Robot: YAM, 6 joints.
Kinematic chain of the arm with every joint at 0, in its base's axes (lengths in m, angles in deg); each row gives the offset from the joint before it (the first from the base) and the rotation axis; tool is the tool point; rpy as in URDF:
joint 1: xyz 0 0 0.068 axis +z
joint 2: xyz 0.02 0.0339 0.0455 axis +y
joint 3: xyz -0.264 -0.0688 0 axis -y
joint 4: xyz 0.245 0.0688 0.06 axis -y
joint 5: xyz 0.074 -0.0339 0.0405 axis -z
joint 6: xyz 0.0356 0 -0.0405 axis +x
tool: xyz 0 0 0 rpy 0 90 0
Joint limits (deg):
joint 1: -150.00..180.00
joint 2: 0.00..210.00
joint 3: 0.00..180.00
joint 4: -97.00..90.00
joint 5: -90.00..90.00
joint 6: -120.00..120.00
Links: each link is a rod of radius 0.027 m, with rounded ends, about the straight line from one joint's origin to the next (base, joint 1, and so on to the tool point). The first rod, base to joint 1, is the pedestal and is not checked.
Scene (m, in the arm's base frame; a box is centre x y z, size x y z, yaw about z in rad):
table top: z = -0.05
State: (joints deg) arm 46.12 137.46 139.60 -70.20 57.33 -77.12
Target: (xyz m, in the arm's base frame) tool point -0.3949 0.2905 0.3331
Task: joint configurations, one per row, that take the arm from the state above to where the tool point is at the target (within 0.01 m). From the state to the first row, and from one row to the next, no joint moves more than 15 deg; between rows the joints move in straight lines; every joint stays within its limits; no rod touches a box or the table.
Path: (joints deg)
1: 60.53 137.03 140.52 -69.49 56.69 -77.12
2: 74.94 136.59 141.43 -68.77 56.04 -77.12
3: 89.34 136.16 142.35 -68.06 55.40 -77.12
4: 103.75 135.73 143.26 -67.34 54.76 -77.12
5: 118.16 135.29 144.18 -66.63 54.11 -77.12
6: 132.57 134.86 145.09 -65.92 53.47 -77.12
7: 146.98 134.43 146.01 -65.20 52.83 -77.12

